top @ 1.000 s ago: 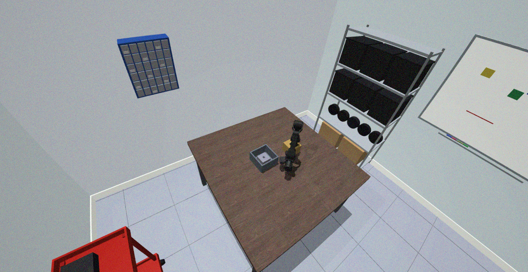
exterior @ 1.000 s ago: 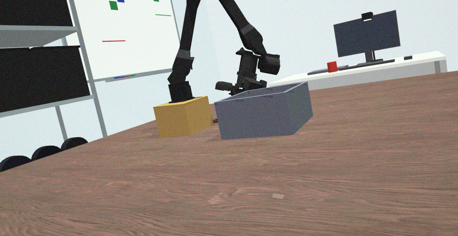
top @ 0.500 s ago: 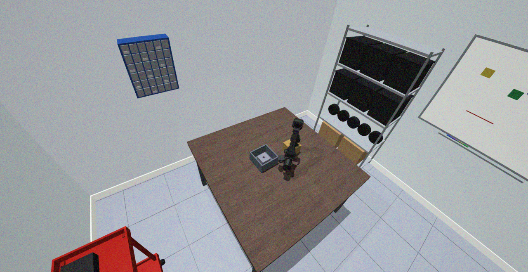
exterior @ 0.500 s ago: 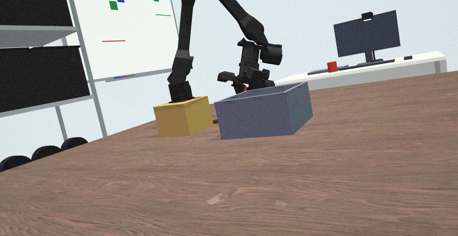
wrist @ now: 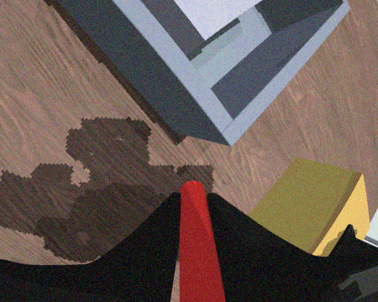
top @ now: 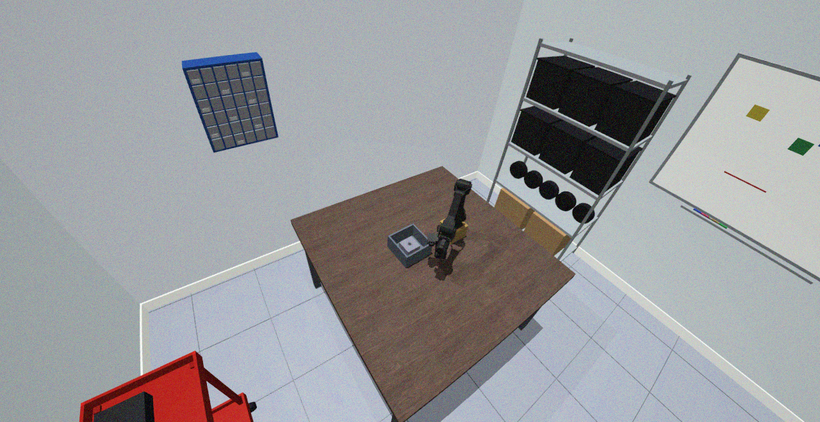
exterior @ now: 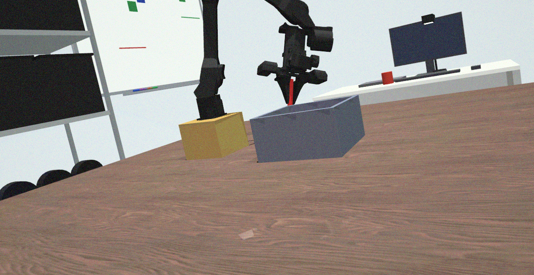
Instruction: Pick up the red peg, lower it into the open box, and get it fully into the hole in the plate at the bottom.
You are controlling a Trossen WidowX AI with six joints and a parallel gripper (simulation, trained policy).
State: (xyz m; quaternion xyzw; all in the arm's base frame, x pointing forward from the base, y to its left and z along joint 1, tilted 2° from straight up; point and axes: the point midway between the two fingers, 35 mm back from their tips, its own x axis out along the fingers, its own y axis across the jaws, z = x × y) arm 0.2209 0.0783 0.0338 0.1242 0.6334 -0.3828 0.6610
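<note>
My gripper tip is now 130 mm to the left of the plate, 100 mm short of it and 50 mm above it. From my gripper tip the other things lie so: red peg 30 mm above, 10 mm to the left; grey box 130 mm to the right, 100 mm ahead, 70 mm below.
</note>
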